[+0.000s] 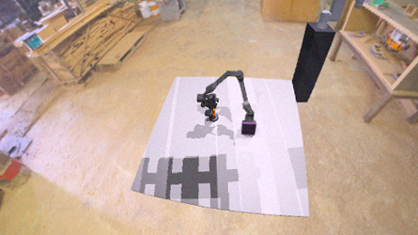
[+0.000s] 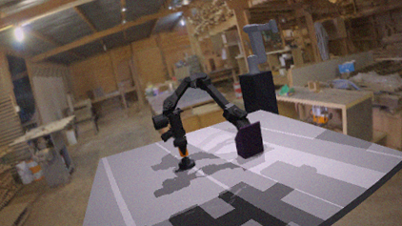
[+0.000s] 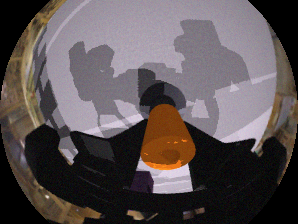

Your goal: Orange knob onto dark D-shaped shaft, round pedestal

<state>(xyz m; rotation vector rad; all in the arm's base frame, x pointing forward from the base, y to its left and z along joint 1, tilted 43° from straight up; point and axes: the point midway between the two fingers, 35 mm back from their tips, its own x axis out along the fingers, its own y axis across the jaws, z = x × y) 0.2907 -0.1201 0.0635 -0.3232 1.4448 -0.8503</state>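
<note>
Right now my gripper tip is 2 cm below the orange knob. Round my gripper tip: dark round pedestal (4 cm below).
</note>
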